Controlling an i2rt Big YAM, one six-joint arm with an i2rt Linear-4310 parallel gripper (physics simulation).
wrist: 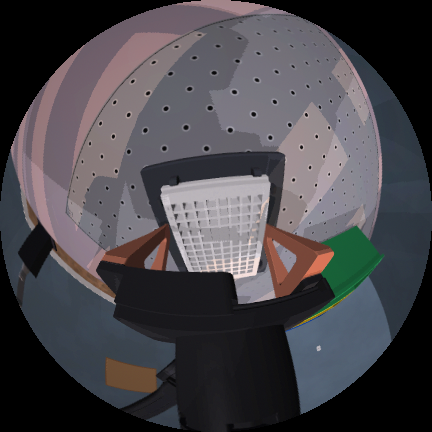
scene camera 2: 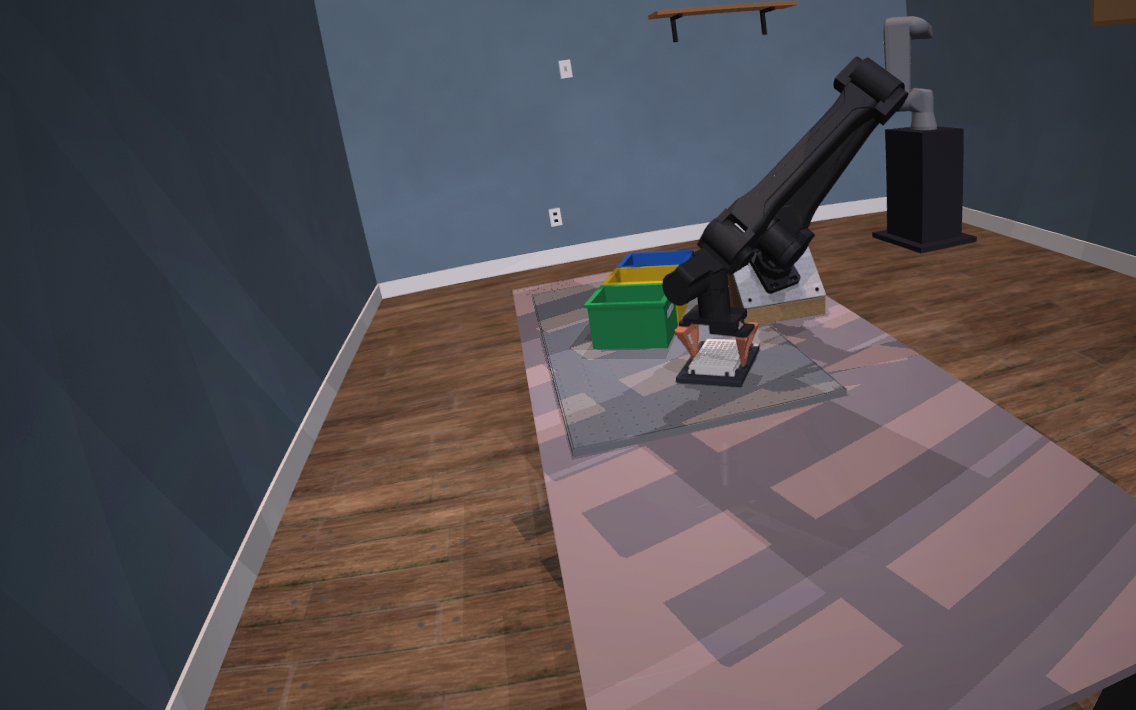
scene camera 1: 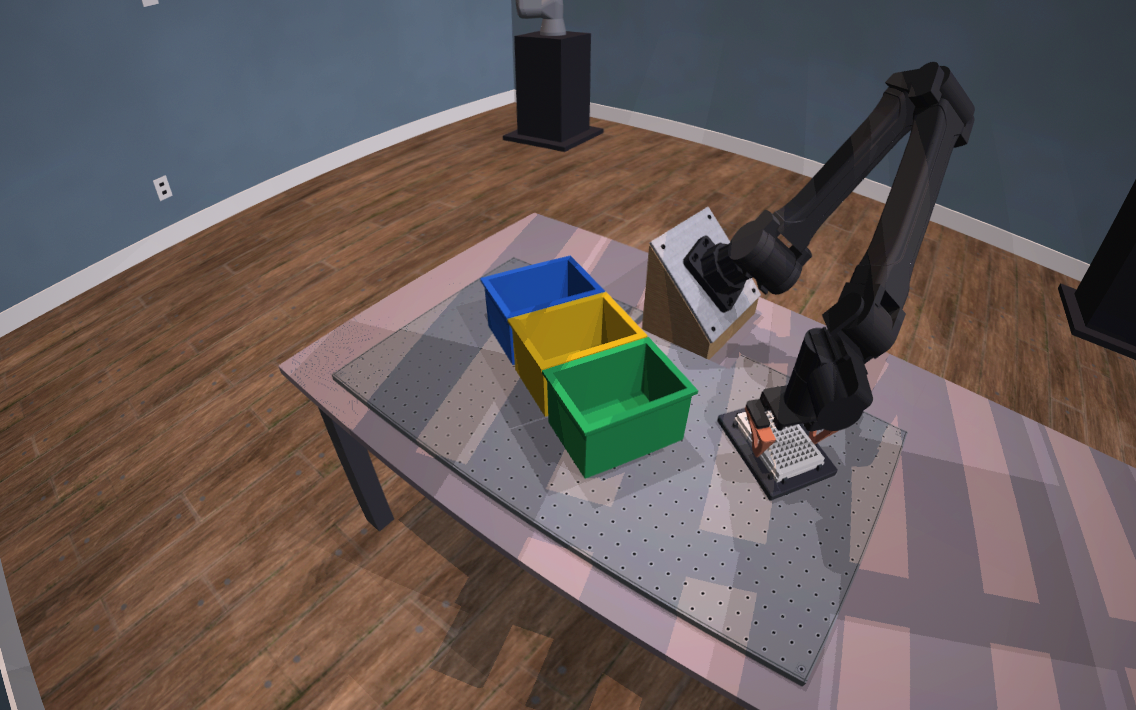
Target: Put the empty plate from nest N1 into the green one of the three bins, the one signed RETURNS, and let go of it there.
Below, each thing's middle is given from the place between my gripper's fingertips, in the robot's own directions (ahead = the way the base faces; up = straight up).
Labels:
My hand is 10 mm to the left of the white plate (scene camera 1: 793,452), 10 mm below it and 10 mm past it. The rest, counted from my hand: dark nest (scene camera 1: 773,490) (10 mm to the right, 10 mm below, 10 mm behind).

